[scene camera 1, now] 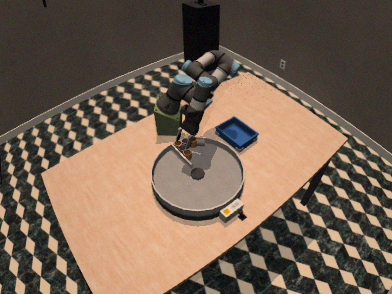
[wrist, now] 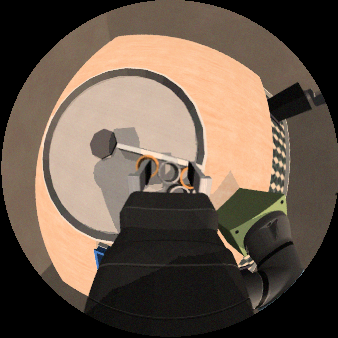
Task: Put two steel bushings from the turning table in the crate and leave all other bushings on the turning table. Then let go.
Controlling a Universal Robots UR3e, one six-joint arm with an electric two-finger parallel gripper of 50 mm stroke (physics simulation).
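Where they show: gripper, fingertip midpoint: (scene camera 1: pixel 182 143) (wrist: pixel 169 167); arm's base, origin of the base link: (scene camera 1: pixel 167 106) (wrist: pixel 265 231).
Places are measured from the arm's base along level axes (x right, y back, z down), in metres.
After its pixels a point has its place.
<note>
The round grey turning table (scene camera 1: pixel 220 182) {y -0.503, x 0.031, z 0.088 m} (wrist: pixel 75 175) {y -0.457, x -0.003, z 0.088 m} carries several bushings bunched beside its pale bar. In the wrist view a steel bushing (wrist: pixel 160 172) stands upright between my open fingers, with an orange-brown bushing (wrist: pixel 147 156) {y -0.301, x 0.085, z 0.050 m} by the left finger and another orange-brown bushing (wrist: pixel 182 177) by the right finger. A second grey ring (wrist: pixel 178 188) {y -0.226, x 0.047, z 0.088 m} is partly hidden by my gripper's body. My gripper (scene camera 1: pixel 185 140) {y -0.265, x 0.075, z 0.014 m} (wrist: pixel 169 167) {y -0.265, x 0.075, z 0.014 m} is open, over the bunch, and holds nothing. The blue crate (scene camera 1: pixel 242 133) {y -0.286, x -0.295, z 0.136 m} (wrist: pixel 99 258) {y -0.371, x -0.238, z 0.110 m} stands beside the turning table; no bushing shows inside it in the scene view.
The pale bar (scene camera 1: pixel 182 155) {y -0.295, x 0.089, z 0.055 m} (wrist: pixel 152 153) {y -0.295, x 0.088, z 0.050 m} runs from the dark hub (scene camera 1: pixel 198 173) {y -0.410, x 0.084, z 0.080 m} (wrist: pixel 103 143) {y -0.401, x 0.086, z 0.080 m} towards the rim. A green box (scene camera 1: pixel 168 123) {y -0.069, x 0.038, z 0.052 m} (wrist: pixel 252 202) {y -0.052, x 0.060, z 0.044 m} stands near the arm. A small control box (scene camera 1: pixel 231 209) {y -0.645, x 0.081, z 0.082 m} with a yellow button sits at the turning table's front.
</note>
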